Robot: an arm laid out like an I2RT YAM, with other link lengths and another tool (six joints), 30 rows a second.
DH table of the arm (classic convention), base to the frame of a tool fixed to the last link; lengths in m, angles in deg. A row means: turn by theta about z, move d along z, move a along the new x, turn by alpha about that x. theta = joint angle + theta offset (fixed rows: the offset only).
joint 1: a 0.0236, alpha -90, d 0.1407, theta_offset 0
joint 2: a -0.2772, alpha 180, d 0, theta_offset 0
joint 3: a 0.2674, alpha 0, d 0, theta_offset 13.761
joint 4: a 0.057, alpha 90, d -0.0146, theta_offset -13.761
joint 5: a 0, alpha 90, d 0.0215, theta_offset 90
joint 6: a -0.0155, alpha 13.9, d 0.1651, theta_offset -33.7
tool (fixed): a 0, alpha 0, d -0.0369, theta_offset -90
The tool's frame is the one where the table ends.
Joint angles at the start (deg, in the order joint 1, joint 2, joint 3, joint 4, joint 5, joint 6): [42.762, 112.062, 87.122, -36.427, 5.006, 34.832]
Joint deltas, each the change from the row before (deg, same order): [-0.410, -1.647, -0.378, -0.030, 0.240, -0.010]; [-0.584, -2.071, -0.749, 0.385, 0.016, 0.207]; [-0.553, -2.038, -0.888, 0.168, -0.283, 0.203]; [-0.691, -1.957, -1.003, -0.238, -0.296, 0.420]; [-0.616, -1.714, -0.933, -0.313, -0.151, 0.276]
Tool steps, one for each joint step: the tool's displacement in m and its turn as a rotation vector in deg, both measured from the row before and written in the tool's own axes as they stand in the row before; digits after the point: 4 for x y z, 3 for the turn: [0.0051, 0.0046, -0.0087, -0.514, 1.211, 0.344]; [0.0058, 0.0055, -0.0099, -0.478, 1.660, 0.771]; [0.0040, 0.0046, -0.0098, -0.170, 1.271, 0.768]; [0.0016, 0.0054, -0.0095, -0.315, 0.667, 1.010]; [0.0006, 0.0050, -0.0083, -0.369, 0.432, 0.757]
